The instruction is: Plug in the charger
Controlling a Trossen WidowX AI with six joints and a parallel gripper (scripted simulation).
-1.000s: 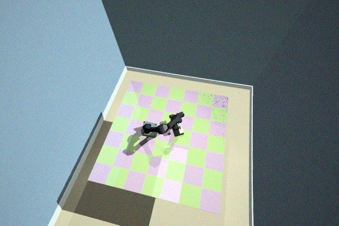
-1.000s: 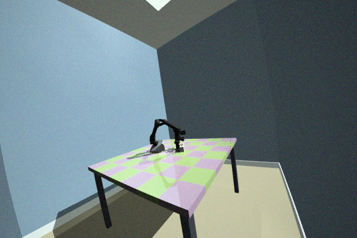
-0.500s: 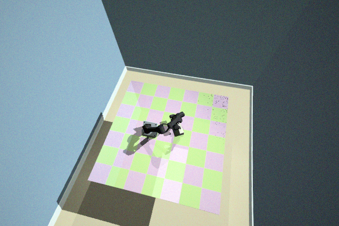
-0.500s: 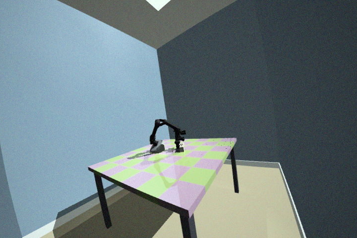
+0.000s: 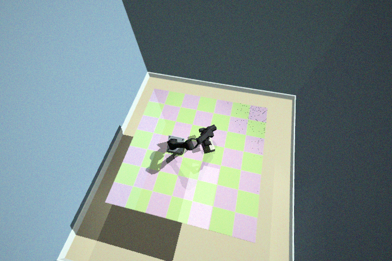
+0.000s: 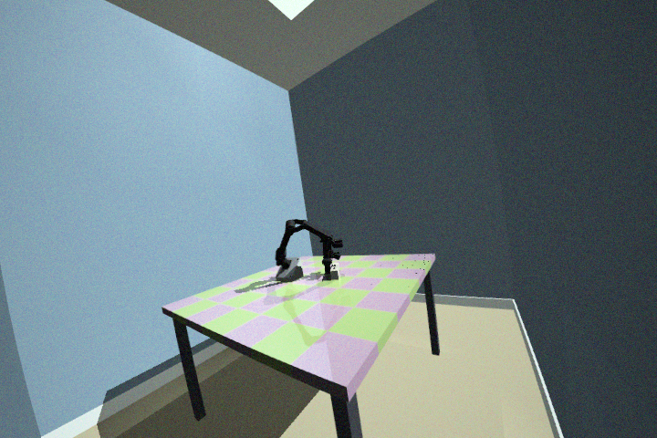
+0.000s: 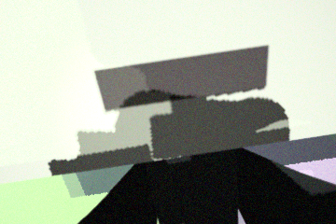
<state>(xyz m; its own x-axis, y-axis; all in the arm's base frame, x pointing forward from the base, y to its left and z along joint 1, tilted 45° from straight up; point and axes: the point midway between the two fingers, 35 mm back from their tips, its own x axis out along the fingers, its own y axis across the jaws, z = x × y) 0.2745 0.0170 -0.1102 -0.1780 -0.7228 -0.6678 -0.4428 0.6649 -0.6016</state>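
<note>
Now: the charger 20 mm ahead of my gripper tip, 10 mm to the left of it and 10 mm above it.
</note>
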